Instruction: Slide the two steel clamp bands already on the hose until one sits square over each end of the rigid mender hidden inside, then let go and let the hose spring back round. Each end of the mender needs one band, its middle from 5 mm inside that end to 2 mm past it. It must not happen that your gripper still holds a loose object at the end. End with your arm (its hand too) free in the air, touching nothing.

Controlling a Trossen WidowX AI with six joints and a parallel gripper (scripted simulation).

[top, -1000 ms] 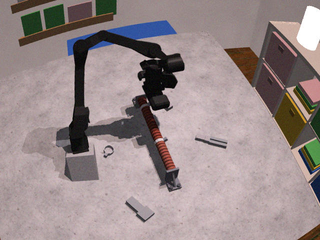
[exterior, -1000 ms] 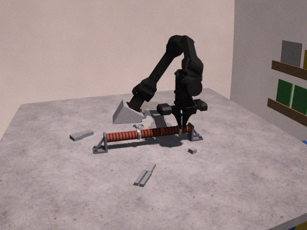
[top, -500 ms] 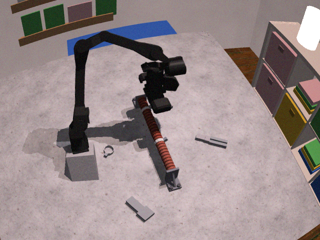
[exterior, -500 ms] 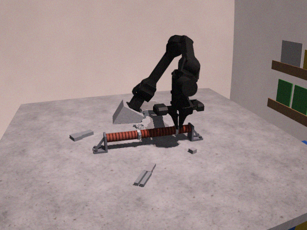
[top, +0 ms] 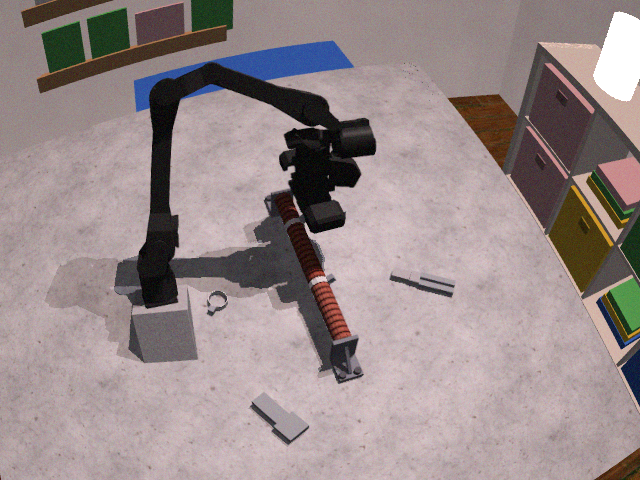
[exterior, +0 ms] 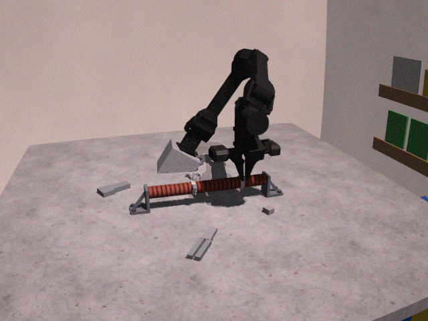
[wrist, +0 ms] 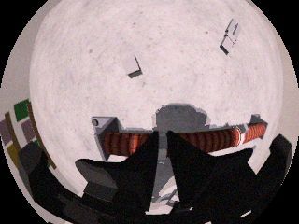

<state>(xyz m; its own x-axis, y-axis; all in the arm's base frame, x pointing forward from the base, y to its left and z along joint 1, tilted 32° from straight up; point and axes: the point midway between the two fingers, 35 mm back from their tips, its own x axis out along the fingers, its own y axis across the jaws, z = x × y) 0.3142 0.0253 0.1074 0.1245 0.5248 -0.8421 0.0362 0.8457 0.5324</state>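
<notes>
The small grey block lies 9 cm below my hand, 8 cm ahead of it and 4 cm to the left of it.
</notes>
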